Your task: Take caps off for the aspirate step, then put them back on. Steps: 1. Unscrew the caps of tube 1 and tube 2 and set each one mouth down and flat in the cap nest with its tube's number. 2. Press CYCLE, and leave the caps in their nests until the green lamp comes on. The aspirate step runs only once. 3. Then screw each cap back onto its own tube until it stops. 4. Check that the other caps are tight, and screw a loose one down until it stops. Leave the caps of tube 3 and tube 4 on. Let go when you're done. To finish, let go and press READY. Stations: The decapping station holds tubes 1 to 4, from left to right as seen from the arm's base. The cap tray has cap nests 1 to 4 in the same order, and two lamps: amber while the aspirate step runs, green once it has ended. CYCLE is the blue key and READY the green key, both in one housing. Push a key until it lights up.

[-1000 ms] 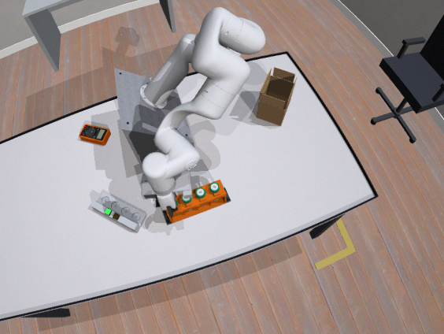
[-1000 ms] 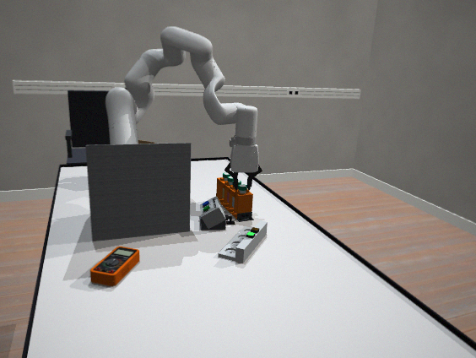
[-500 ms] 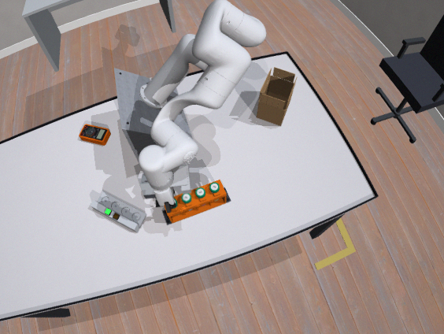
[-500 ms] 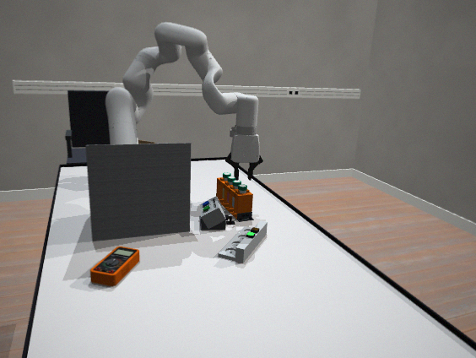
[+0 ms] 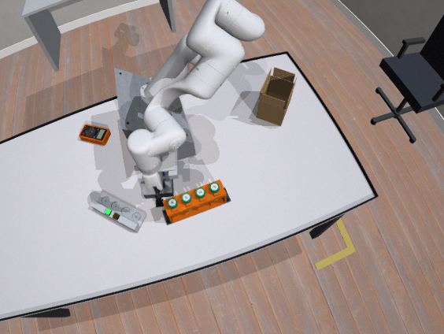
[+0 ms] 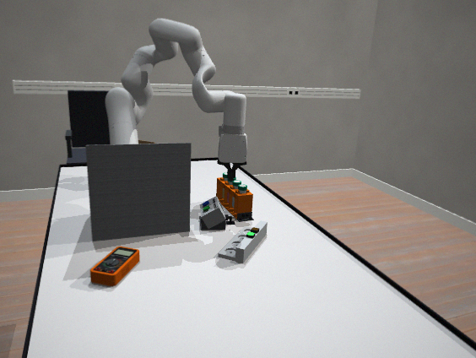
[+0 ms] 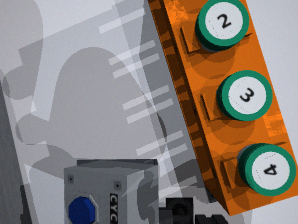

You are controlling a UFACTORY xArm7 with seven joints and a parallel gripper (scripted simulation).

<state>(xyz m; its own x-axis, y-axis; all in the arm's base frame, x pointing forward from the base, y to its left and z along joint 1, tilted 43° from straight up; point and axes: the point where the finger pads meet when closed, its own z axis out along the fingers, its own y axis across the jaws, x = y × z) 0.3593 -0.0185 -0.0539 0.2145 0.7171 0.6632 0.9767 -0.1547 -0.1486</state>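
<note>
The green key lies 11 cm below my hand, 10 cm behind it and 4 cm to the right of it. Round my hand: orange multimeter (42 cm behind, 26 cm to the right, 15 cm below); grey key housing (12 cm below, 8 cm behind, 2 cm to the right); blue key (11 cm below, 9 cm behind, 1 cm to the left).
</note>
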